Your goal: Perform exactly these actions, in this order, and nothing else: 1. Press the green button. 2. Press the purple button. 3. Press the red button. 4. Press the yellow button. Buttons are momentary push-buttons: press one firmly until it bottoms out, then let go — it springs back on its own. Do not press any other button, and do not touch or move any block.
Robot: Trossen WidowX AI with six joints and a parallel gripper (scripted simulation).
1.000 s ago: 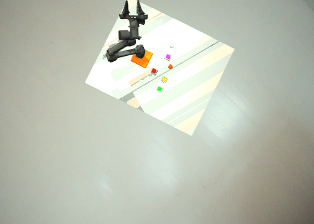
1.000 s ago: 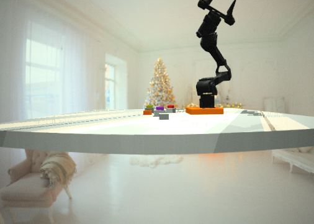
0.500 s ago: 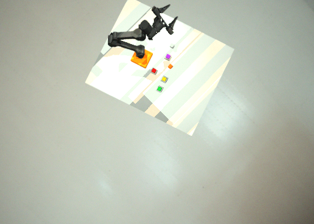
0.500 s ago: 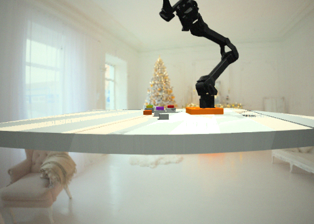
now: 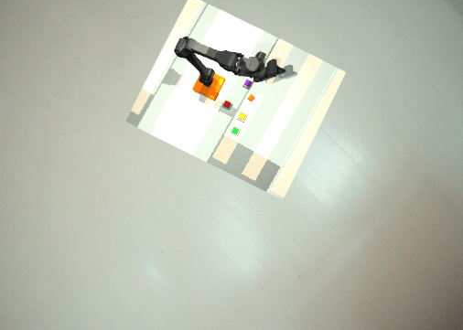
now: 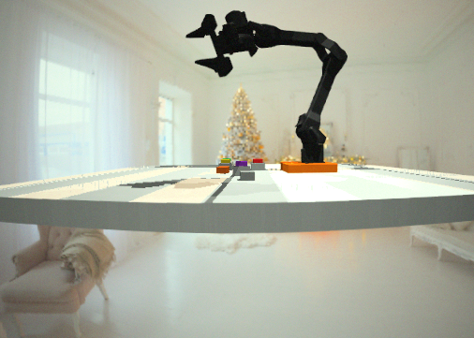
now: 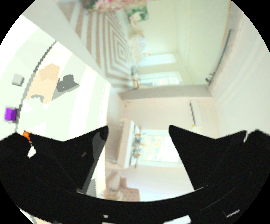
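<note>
The green button lies 330 mm below my gripper tip, 300 mm to the right of it and 60 mm behind it. From my gripper tip the other things lie so: purple button 330 mm below, 140 mm behind, 10 mm to the right; then yellow button 330 mm below, 210 mm to the right, 70 mm behind; then orange block 350 mm below, 80 mm to the right, 80 mm behind.
</note>
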